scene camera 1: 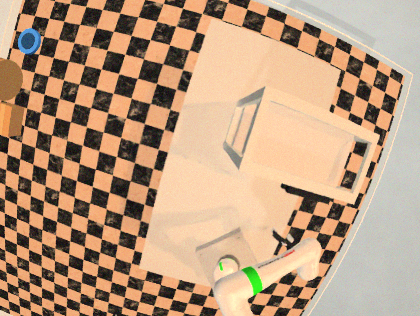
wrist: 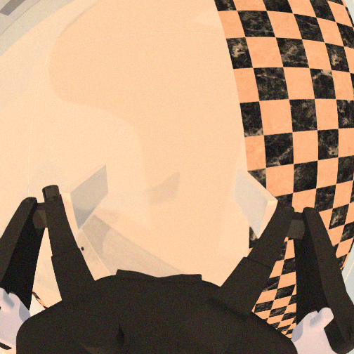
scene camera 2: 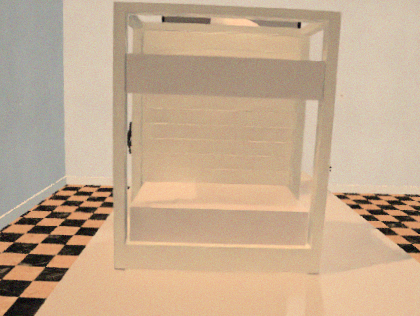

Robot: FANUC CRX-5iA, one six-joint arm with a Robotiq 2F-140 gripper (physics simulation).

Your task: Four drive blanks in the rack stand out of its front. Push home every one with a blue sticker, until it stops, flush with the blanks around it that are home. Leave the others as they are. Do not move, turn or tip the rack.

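Observation:
The rack [scene camera 1: 310, 118] [scene camera 2: 327, 150] is a tall pale open frame, right of centre in scene camera 1 and upright and large in scene camera 2. Faint horizontal seams on the panel [scene camera 2: 215, 132] inside it may be the drive blanks, but I cannot tell single blanks apart. No blue sticker and no protruding blank can be made out in any view. My gripper [scene camera 1: 283, 238] [wrist: 170, 180] is open and empty, its two pale pads wide apart. In scene camera 1 it is apart from the rack, below it in the picture. The rack cannot be made out clearly in the wrist view.
The white arm [scene camera 1: 272, 265] with a green band reaches in beside the rack's lower side. A dark bar [scene camera 1: 305, 193] shows along that side. A pale mat [scene camera 1: 175, 200] lies on the checkered floor. A blue ring [scene camera 1: 38, 42], a brown disc [scene camera 1: 7, 79] and an orange-brown block [scene camera 1: 11, 120] are at far left.

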